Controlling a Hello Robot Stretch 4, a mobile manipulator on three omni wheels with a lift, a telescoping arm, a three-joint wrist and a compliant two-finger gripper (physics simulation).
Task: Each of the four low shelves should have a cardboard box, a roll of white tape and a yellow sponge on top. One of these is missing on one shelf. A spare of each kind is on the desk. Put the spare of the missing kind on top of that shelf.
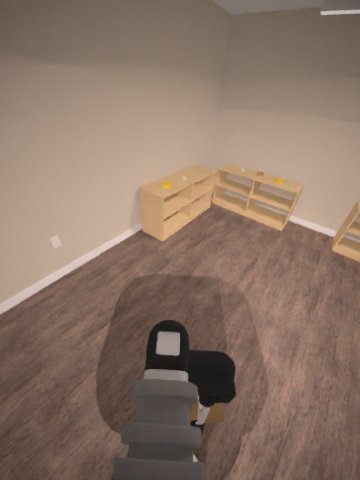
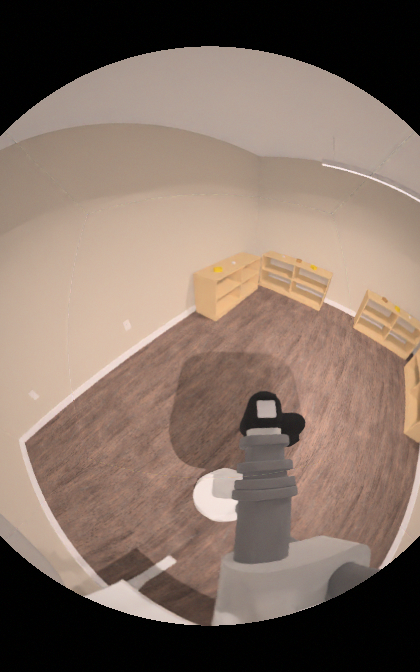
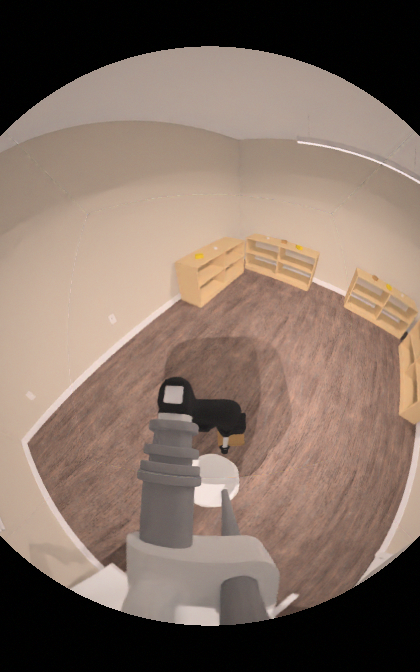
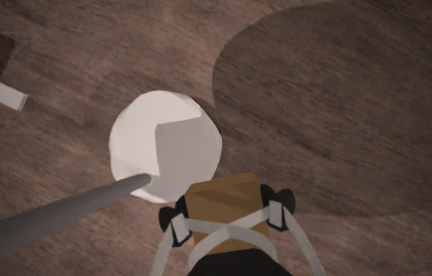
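Where they show: gripper, fingertip midpoint: (image 1: 196, 409) (image 4: 226, 204); robot's base at its link origin: (image 4: 172, 146).
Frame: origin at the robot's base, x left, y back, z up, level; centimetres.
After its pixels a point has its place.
Note:
My gripper (image 4: 226, 204) @(x -8.7, y -21.3, z 83.9 cm) is shut on a brown cardboard box (image 4: 225, 197) @(x -7.1, y -21.5, z 88.4 cm) (image 1: 214, 413) @(x -12.8, y -19.7, z 88.3 cm) (image 3: 235, 440), held above the floor. The left low shelf (image 1: 152, 215) @(x 31.5, y -209.2, z 29.5 cm) (image 2: 205, 297) (image 3: 187, 285) has a yellow sponge (image 1: 166, 185) @(x 16.6, y -226.6, z 61.2 cm) (image 2: 218, 269) (image 3: 199, 256) and a white tape roll (image 1: 184, 178) @(x -4.3, y -257.6, z 59.5 cm) (image 2: 233, 262) (image 3: 216, 248) on top; no box shows there. The corner shelf (image 1: 292, 185) @(x -155.1, y -267.4, z 58.3 cm) has a tape roll (image 1: 243, 169) @(x -95.0, y -311.3, z 60.7 cm), a box (image 1: 260, 174) @(x -116.4, y -293.7, z 61.0 cm) and a sponge (image 1: 278, 180) @(x -134.7, y -271.0, z 62.2 cm). The third shelf (image 2: 373, 295) has a box (image 2: 384, 299), a sponge (image 2: 397, 309) and a tape roll (image 2: 409, 317).
The fourth shelf (image 2: 411, 425) (image 3: 410, 412) is cut off at the right edge; its top items cannot be told. Part of the white desk (image 2: 125, 600) (image 3: 102, 582) shows at bottom left. A white round disc (image 4: 135, 130) @(x 7.5, y 8.2, z 18.7 cm) (image 2: 210, 495) (image 3: 215, 467) is below the arm. Wooden floor lies between arm and shelves.

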